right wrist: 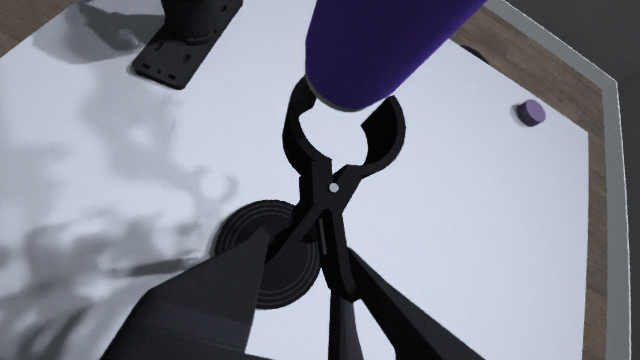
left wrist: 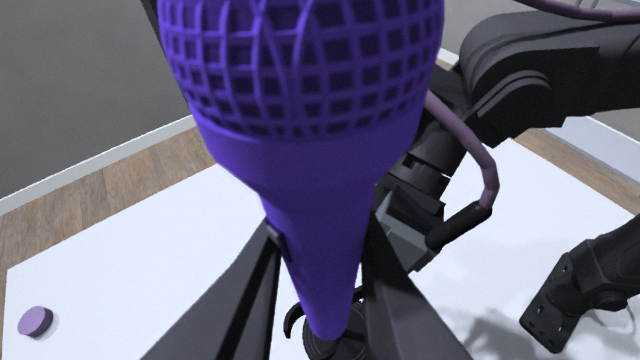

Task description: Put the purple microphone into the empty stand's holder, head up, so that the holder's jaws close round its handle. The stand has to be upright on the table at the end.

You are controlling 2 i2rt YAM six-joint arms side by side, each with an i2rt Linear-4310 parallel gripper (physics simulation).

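Places are measured from the left arm's base along level axes (x ahead, y down, z left), in millimetres.
Pixels of known places: left gripper, fingertip midpoint: (left wrist: pixel 321 215); right gripper, fingertip midpoint: (right wrist: pixel 303 243); left arm's base at its link origin: (right wrist: pixel 194 32); right arm's base at its link origin: (left wrist: pixel 560 298).
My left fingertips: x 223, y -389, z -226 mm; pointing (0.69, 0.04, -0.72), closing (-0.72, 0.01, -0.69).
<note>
Ahead of a thing's pixels: the offset from my left fingertips to its top centre. "spot": to the spot under its first point. Level surfaces: height alone.
The purple microphone @[spot: dz +21, dx -22, dy -61 mm] (left wrist: pixel 310 170) (right wrist: pixel 370 45) is held head up by its handle. My left gripper (left wrist: pixel 321 215) is shut on that handle. The black stand (left wrist: pixel 315 350) (right wrist: pixel 290 282) has its round base on the table. Its holder's jaws (right wrist: pixel 392 135) are spread apart, and the microphone's lower end is above their open side in the right wrist view. My right gripper (right wrist: pixel 303 243) is shut on the holder's two crossed handles, which are squeezed close together between its fingers. The height between the microphone's end and the jaws is hard to tell.
A small purple disc @[dz +381, dx +376, dy +370 mm] (left wrist: pixel 35 321) (right wrist: pixel 531 113) lies near a corner of the white table @[dy +389 mm] (left wrist: pixel 125 260) (right wrist: pixel 475 210). The right arm (left wrist: pixel 430 160) reaches in beside the microphone. A black arm base plate (left wrist: pixel 547 305) (right wrist: pixel 165 65) stands on the table.
</note>
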